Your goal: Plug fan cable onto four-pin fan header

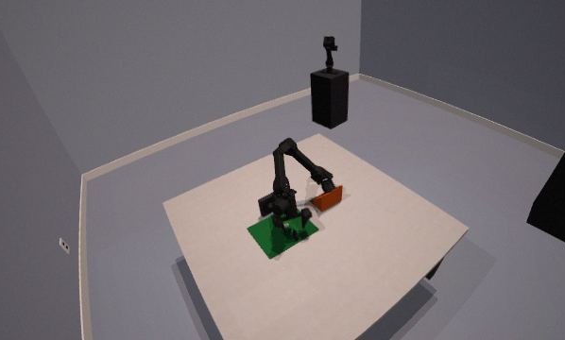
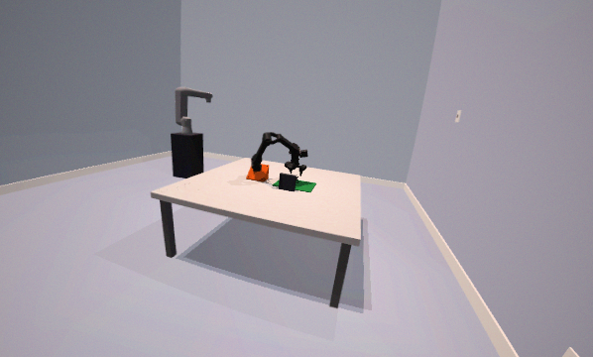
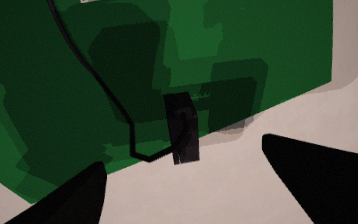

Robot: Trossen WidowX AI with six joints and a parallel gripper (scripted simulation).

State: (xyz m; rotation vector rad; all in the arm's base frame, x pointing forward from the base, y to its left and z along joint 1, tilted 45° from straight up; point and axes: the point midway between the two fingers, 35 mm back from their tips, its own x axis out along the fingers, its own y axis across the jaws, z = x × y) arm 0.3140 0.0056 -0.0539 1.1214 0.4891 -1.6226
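Now: gripper tip 3 cm above the black plug and 1 cm to the right of it. Also, from my gripper tip: green board (9 cm to the right, 7 cm below, 1 cm ahead); then black fan (23 cm to the right, 3 cm behind, 1 cm above).
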